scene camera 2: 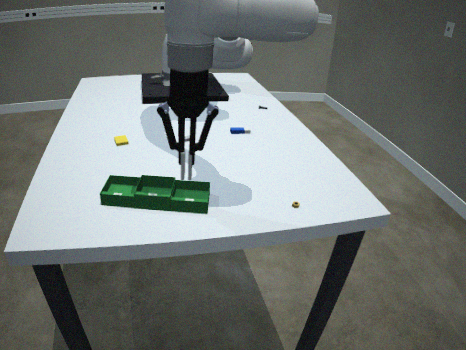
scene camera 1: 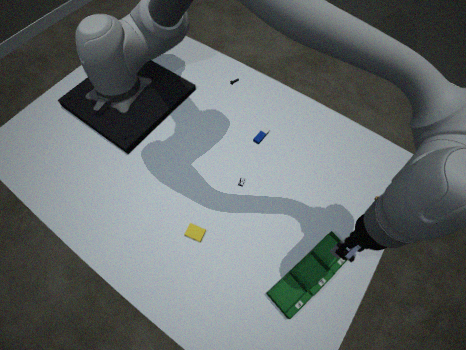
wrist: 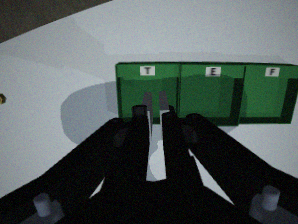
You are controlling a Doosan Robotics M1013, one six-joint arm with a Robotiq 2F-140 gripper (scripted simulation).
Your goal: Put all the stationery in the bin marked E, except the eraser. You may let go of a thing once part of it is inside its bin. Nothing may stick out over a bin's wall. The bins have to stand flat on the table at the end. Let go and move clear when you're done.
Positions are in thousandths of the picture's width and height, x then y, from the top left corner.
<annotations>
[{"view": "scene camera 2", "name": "my gripper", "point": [400,504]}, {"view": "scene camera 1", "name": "my gripper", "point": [720,721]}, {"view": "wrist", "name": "my gripper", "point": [522,458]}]
</annotations>
